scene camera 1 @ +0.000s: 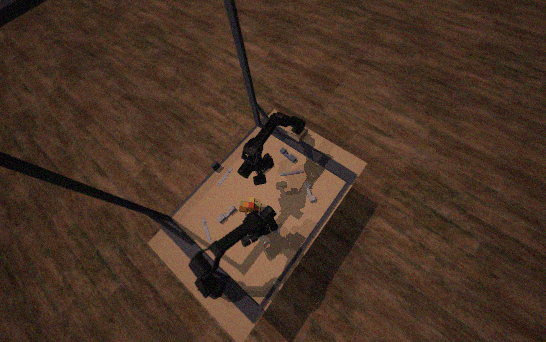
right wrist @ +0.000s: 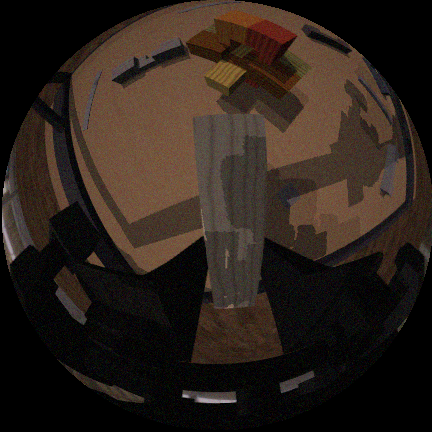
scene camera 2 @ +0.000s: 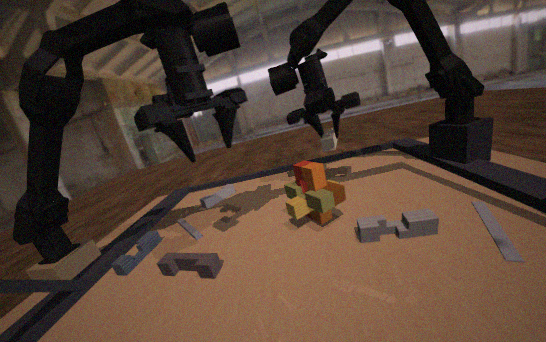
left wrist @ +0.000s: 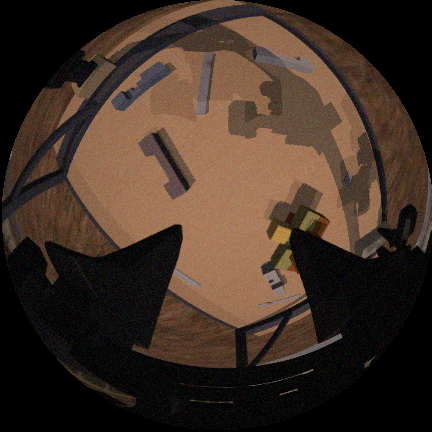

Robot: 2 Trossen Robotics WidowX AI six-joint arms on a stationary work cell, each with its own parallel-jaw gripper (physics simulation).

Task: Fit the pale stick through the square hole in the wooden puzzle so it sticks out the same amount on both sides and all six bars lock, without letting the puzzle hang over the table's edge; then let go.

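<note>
The wooden puzzle, a cluster of red, orange, yellow and green bars, stands on the table. My right gripper is shut on the pale stick and holds it above the table, apart from the puzzle, behind it in scene camera 2. In the right wrist view the stick points toward the puzzle. My left gripper is open and empty, high above the table, to the left of the puzzle in scene camera 2. The square hole cannot be made out clearly.
Loose pieces lie around the puzzle: a grey notched bar, a brown-grey bar, a blue-grey bar, a small strip, a pale grey bar and a long strip. Dark rails edge the table.
</note>
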